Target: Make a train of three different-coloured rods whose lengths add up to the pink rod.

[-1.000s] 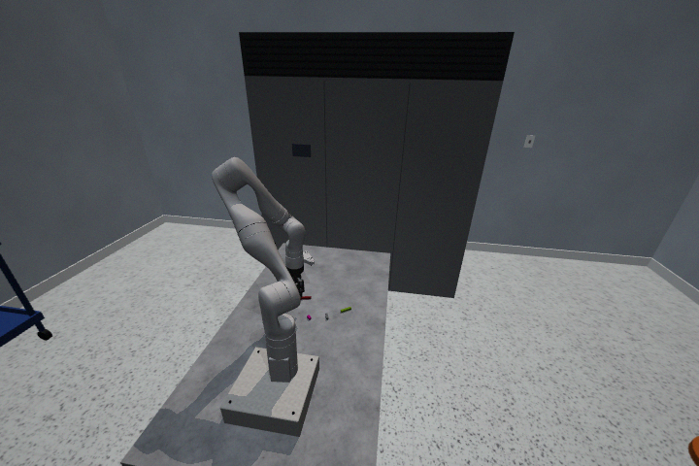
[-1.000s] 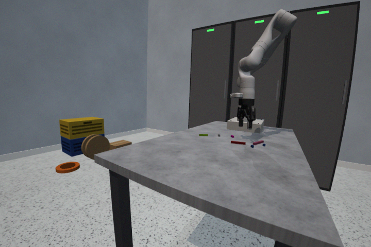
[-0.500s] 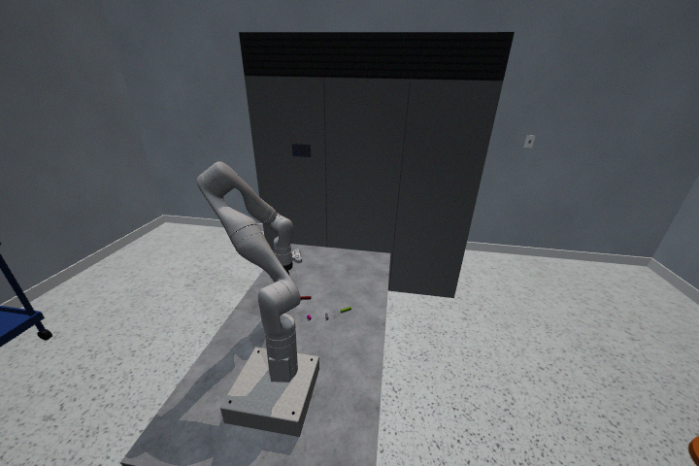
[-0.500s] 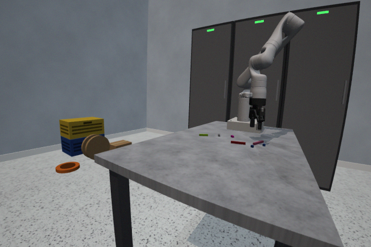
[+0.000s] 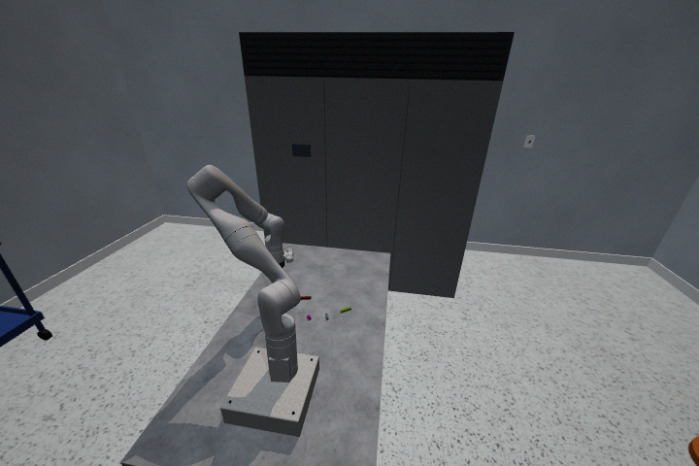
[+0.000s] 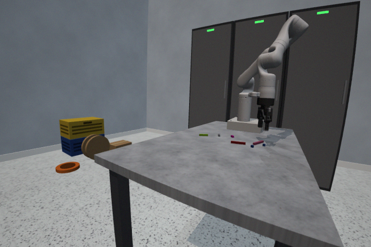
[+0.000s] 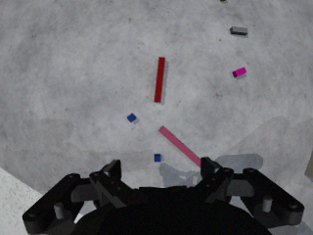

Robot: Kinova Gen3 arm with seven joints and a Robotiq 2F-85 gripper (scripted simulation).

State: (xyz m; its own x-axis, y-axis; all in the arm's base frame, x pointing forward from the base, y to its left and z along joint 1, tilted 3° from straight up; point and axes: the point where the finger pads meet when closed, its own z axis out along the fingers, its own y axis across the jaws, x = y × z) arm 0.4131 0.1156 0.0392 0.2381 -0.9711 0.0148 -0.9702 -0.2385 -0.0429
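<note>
The pink rod is 30 mm behind my hand, 10 mm to the right of it and 80 mm below it. Also, from my hand: magenta rod (100 mm behind, 150 mm to the right, 80 mm below); then red rod (20 mm ahead, 110 mm to the right, 80 mm below); then grey rod (90 mm behind, 230 mm to the right, 80 mm below).
</note>
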